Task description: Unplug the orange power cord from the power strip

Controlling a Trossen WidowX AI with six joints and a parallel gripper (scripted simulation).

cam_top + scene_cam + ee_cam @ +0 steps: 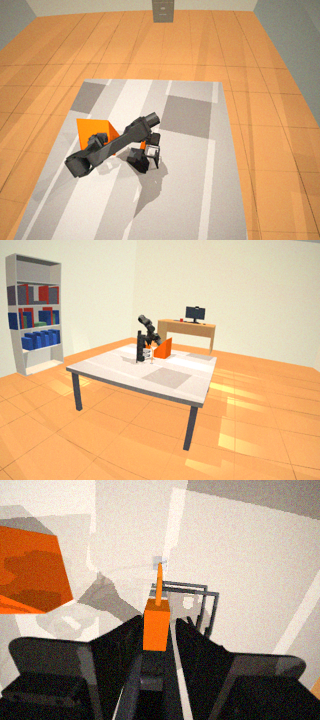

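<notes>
My gripper tip is now 30 mm to the left of the orange plug and 10 mm above it.
</notes>
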